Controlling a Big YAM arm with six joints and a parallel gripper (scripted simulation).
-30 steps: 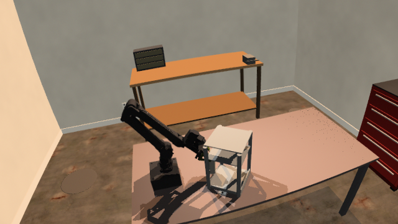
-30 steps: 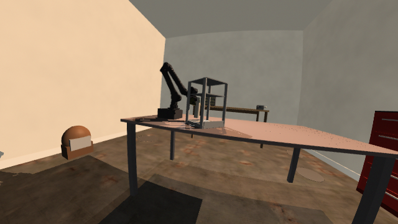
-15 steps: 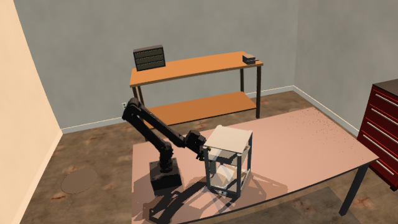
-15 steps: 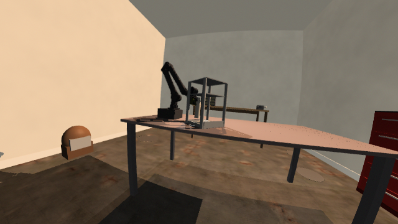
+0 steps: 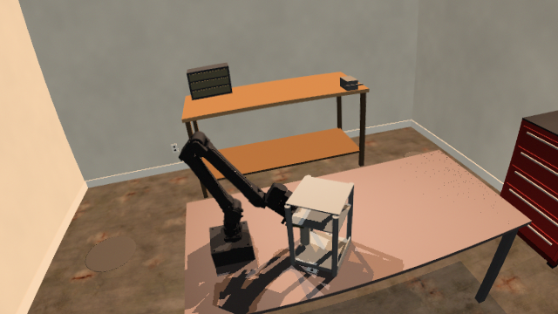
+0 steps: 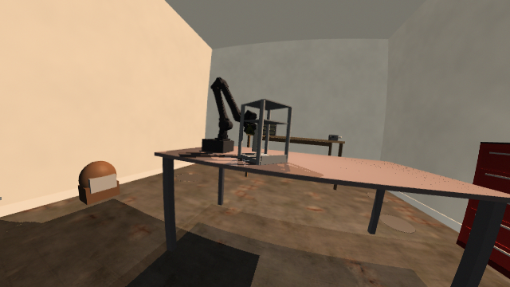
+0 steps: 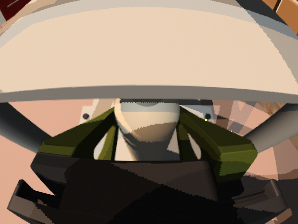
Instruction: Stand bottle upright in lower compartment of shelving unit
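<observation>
Right now the pale bottle is right at my hand. Round my hand: shelving unit 7 cm ahead, 4 cm to the right, 1 cm above.
</observation>
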